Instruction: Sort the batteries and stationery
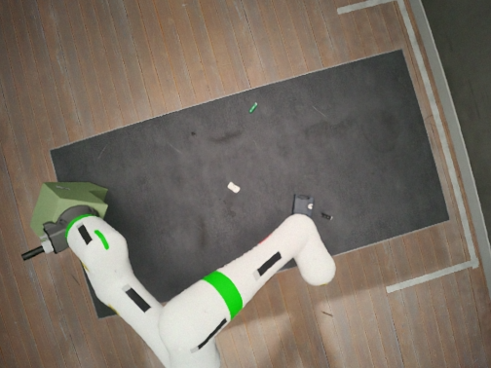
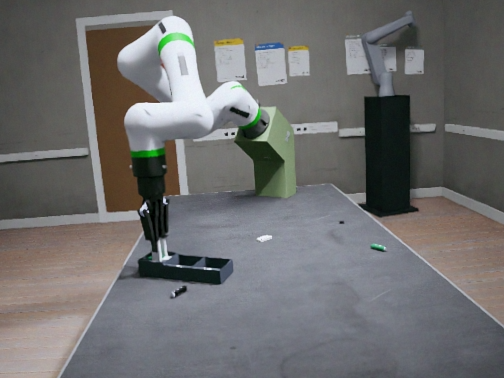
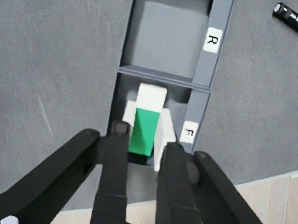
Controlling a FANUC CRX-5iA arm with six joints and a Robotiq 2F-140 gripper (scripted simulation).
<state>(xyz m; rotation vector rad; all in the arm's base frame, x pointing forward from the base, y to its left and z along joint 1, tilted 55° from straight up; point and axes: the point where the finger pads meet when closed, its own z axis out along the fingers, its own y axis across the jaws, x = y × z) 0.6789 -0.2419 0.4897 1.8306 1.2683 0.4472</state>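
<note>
The green-and-white block is 30 mm below my hand and 10 mm to the left of it. Round my hand: black battery 180 mm ahead, 50 mm below, 30 mm to the left; then tray 60 mm to the left, 60 mm ahead, 40 mm below; then white eraser-like piece 350 mm to the left, 140 mm behind, 60 mm below.
</note>
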